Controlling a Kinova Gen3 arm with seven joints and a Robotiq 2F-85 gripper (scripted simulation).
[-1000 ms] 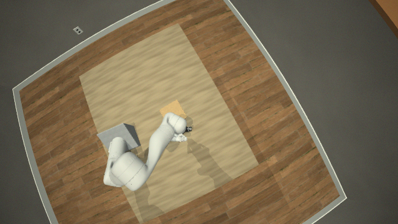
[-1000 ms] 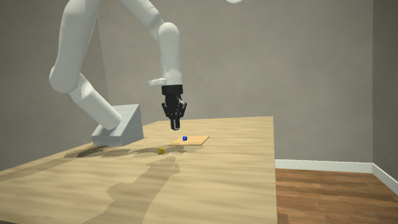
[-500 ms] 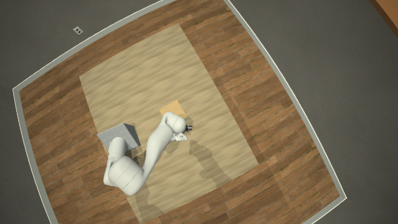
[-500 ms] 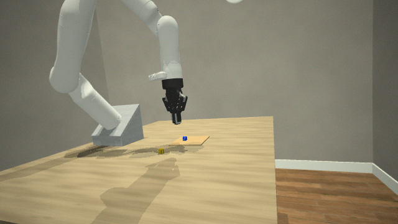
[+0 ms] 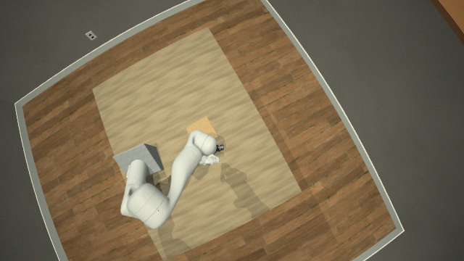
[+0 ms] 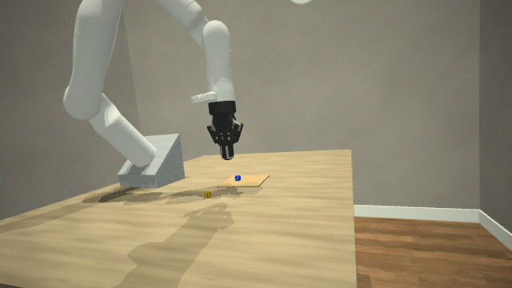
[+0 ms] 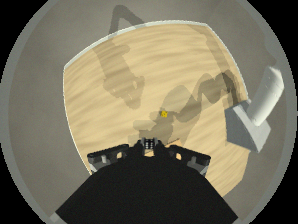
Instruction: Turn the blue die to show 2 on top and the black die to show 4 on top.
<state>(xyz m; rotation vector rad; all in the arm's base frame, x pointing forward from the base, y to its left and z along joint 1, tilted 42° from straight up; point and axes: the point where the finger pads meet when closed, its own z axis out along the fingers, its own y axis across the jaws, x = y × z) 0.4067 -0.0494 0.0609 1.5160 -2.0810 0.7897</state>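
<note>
The yellow die lies 110 mm below my hand, 60 mm behind it and 40 mm to the right of it. Round my hand: black die 10 mm below; tan mat 130 mm to the left, 120 mm below, 20 mm behind; blue die 130 mm to the left, 110 mm below, 50 mm behind.
</note>
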